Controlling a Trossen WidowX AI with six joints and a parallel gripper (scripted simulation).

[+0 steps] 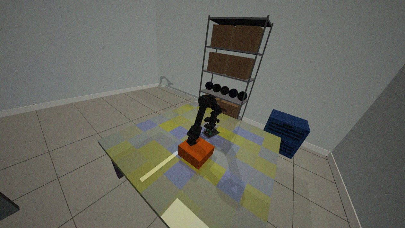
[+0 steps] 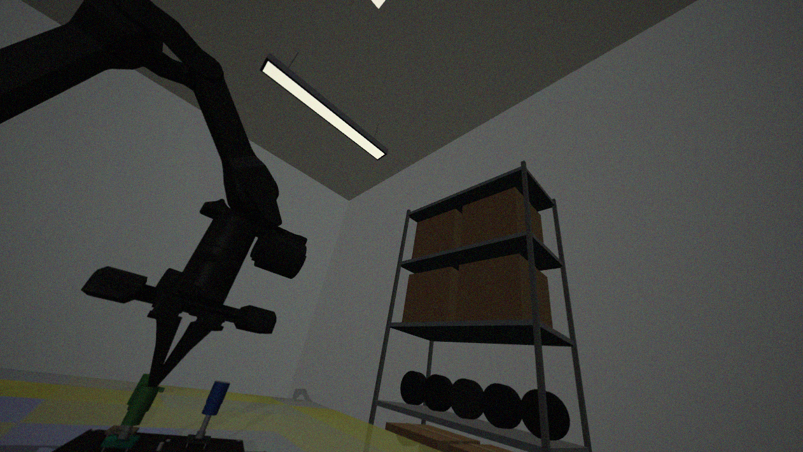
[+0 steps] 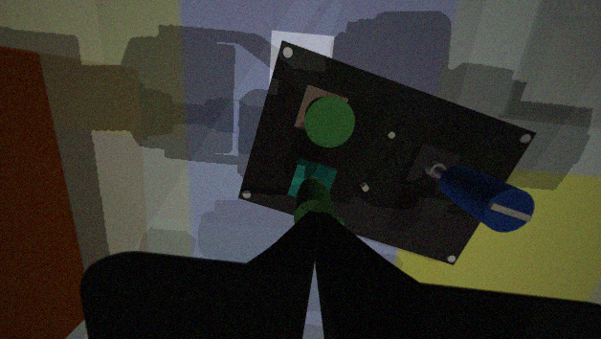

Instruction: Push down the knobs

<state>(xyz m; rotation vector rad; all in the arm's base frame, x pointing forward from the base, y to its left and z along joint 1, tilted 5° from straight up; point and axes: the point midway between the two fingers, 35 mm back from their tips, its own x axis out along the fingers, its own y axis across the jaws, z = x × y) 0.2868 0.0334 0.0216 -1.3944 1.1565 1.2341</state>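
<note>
Now: the green knob 1 cm below my gripper tip. From my gripper tip the other things lie so: blue knob (7 cm ahead, 3 cm to the left).
</note>
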